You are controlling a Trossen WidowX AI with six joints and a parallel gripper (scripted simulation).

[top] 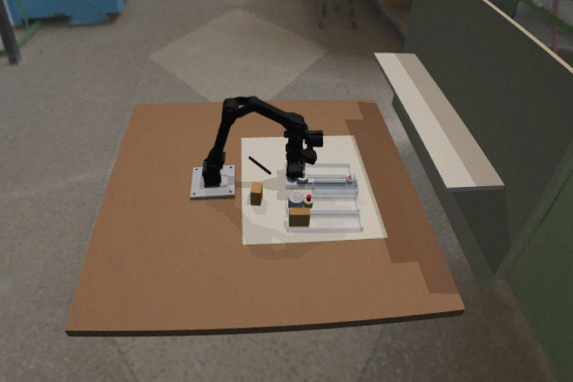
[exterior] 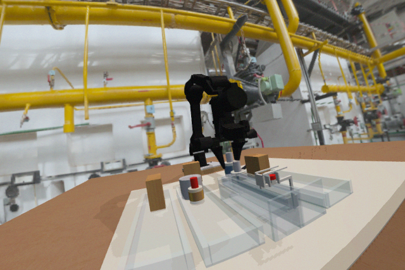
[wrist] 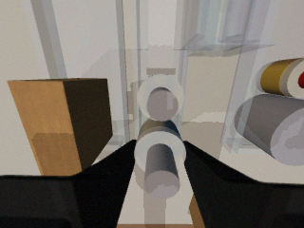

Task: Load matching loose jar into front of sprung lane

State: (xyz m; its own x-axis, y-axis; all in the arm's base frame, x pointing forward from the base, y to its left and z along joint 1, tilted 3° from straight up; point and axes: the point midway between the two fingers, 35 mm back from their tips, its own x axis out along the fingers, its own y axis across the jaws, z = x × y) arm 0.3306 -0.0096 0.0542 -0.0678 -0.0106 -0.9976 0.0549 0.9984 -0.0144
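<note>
Now: the grey cylinder 130 mm to the right of my gripper tip and 20 mm below it. From my gripper tip the other things lie so: clear sprung lane (150 mm ahead, 30 mm to the right, 30 mm below); then red knob (220 mm ahead, 50 mm to the right, 20 mm above); then black stick (130 mm behind, 120 mm to the left, 50 mm below).
</note>
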